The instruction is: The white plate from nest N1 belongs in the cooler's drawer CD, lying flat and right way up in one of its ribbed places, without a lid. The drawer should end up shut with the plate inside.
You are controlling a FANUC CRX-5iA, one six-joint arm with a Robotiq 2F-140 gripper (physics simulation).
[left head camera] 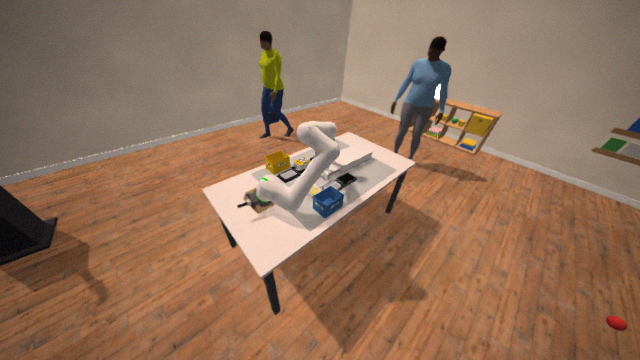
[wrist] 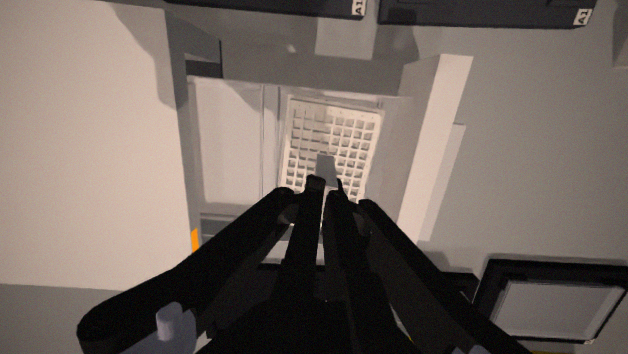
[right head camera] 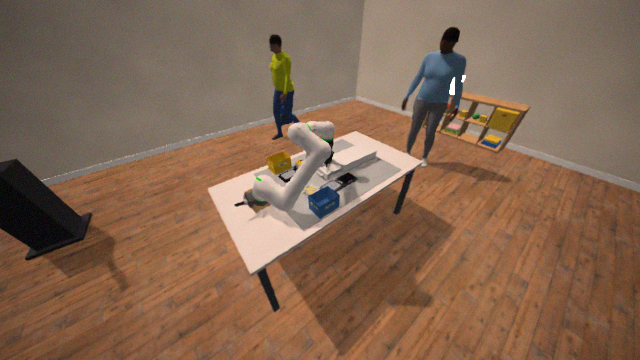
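Seen in the pictures: gripper, fingertip midpoint: (left head camera: 326, 169) (wrist: 323, 168) (right head camera: 327, 169); arm's base, origin of the base link: (left head camera: 263, 196) (right head camera: 260, 196).
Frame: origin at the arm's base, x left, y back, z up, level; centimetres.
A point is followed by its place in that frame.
Observation:
The white plate (wrist: 356, 145) {x 1.2, y -60.0, z -5.4 cm} is a gridded plate, wells up, in the right-hand place of the open drawer (wrist: 227, 150) {x 3.4, y -72.3, z -6.0 cm} in the wrist view. It looks flat and slightly turned against the drawer's walls, with no lid on it. Its near end is hidden behind the fingers. The drawer sticks out from the white cooler (left head camera: 356, 156) {x -1.7, y -95.3, z 1.0 cm} (right head camera: 357, 157) {x -2.8, y -92.5, z 1.0 cm} (wrist: 85, 150) {x 2.6, y -78.8, z 1.0 cm}; its pale front panel (wrist: 434, 130) {x -1.5, y -56.0, z -0.3 cm} is on the right in the wrist view. My gripper (wrist: 323, 168) {x 3.6, y -62.9, z -4.5 cm} (right head camera: 328, 164) {x 3.6, y -62.9, z -4.5 cm} is shut and empty, with its fingertips over the plate; whether they touch it I cannot tell. The arm hides the gripper in the left head view.
Dark nests (wrist: 270, 7) {x -8.7, y -68.8, z -6.1 cm} (wrist: 485, 12) {x -10.4, y -51.9, z -6.2 cm} marked A1 lie along one side of the drawer. A dark-framed nest (wrist: 616, 272) {x 12.2, y -27.4, z -6.2 cm} lies at the lower right. A blue crate (left head camera: 327, 202) {x -26.3, y -38.2, z -7.0 cm} (right head camera: 323, 202) {x -25.8, y -37.6, z -7.0 cm} and a yellow crate (left head camera: 277, 162) {x 27.9, y -27.7, z 3.3 cm} (right head camera: 278, 162) {x 27.9, y -27.8, z 3.6 cm} stand on the table. Two people are beyond the table.

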